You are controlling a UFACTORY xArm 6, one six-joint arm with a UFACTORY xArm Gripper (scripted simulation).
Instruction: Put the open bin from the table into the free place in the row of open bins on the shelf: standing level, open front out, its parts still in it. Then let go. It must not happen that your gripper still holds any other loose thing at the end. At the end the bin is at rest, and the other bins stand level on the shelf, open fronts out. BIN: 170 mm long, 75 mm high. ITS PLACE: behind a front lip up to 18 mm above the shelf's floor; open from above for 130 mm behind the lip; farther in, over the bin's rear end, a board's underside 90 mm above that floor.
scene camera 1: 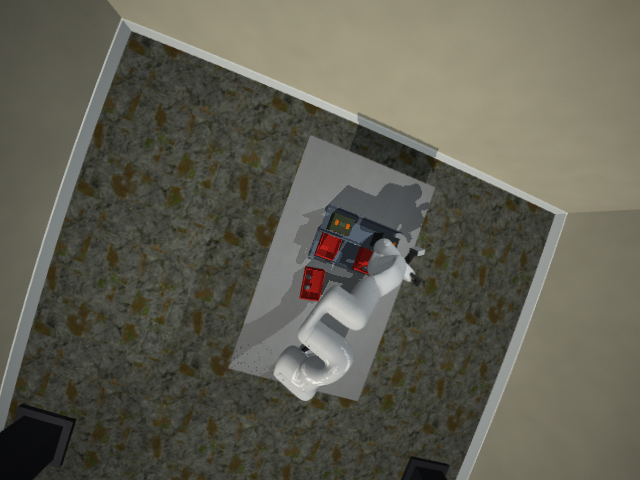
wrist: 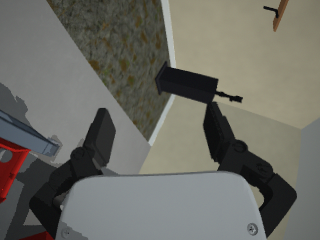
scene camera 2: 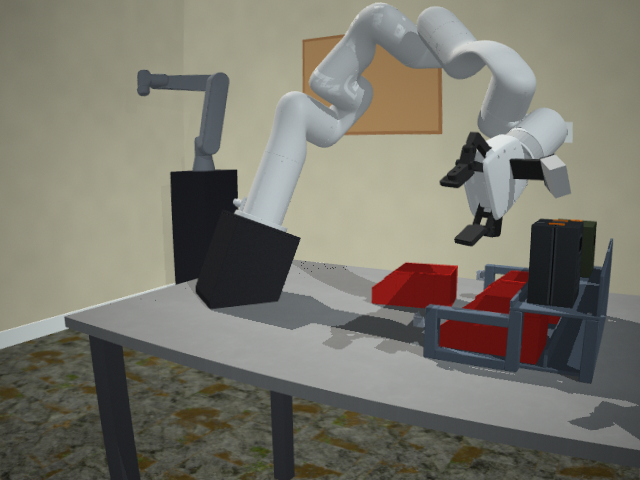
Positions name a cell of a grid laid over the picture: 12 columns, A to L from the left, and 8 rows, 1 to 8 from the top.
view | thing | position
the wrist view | my gripper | F4
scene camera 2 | my gripper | I4
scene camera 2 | red open bin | H5
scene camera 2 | red open bin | J5
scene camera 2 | red open bin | J6
